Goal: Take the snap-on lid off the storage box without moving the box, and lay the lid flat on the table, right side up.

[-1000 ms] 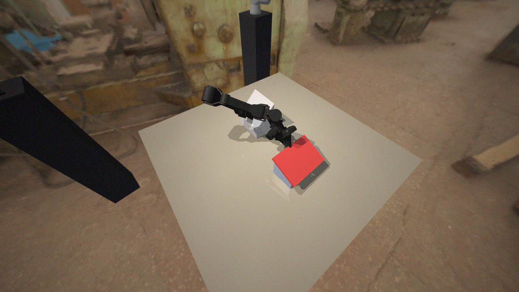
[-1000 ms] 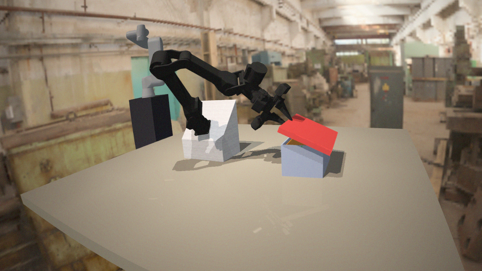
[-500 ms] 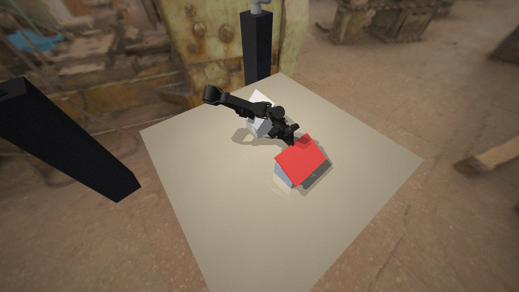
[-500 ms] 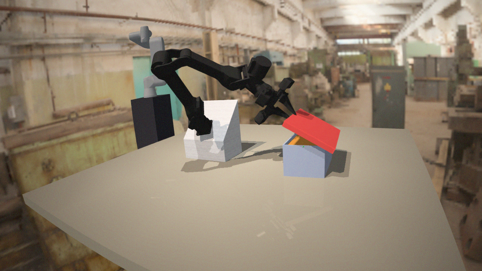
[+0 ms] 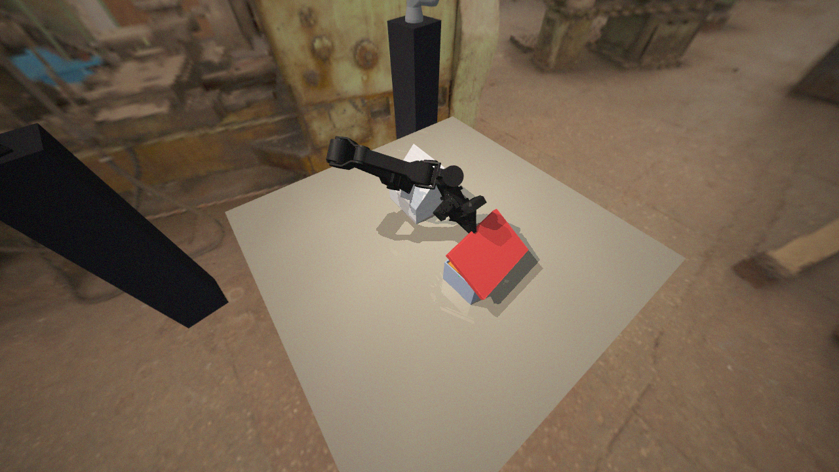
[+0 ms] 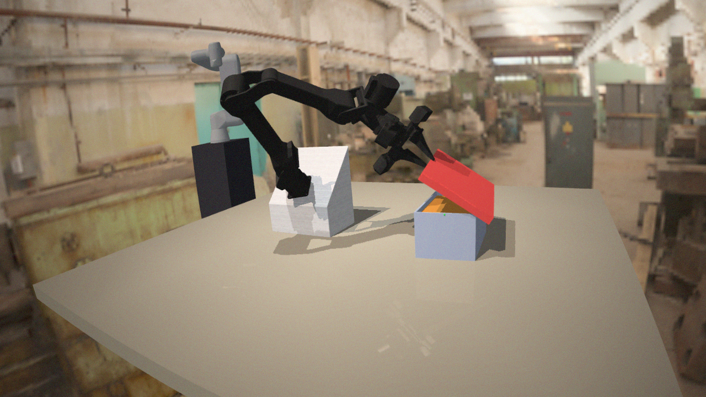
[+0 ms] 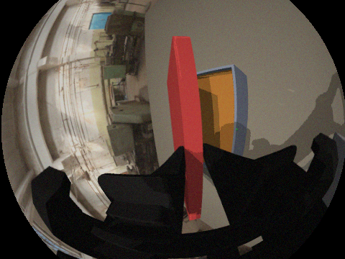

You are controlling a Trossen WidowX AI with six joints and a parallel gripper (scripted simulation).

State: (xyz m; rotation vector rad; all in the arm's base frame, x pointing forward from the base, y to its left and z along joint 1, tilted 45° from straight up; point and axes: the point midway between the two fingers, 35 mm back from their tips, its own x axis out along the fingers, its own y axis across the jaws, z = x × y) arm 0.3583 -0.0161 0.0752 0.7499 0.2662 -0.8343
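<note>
Now: gripper tip 7 cm short of the red lid, 1 cm to the right of it and 4 cm above it. From my gripper tip the other things lie so: blue storage box (5 cm ahead, 14 cm below).
</note>
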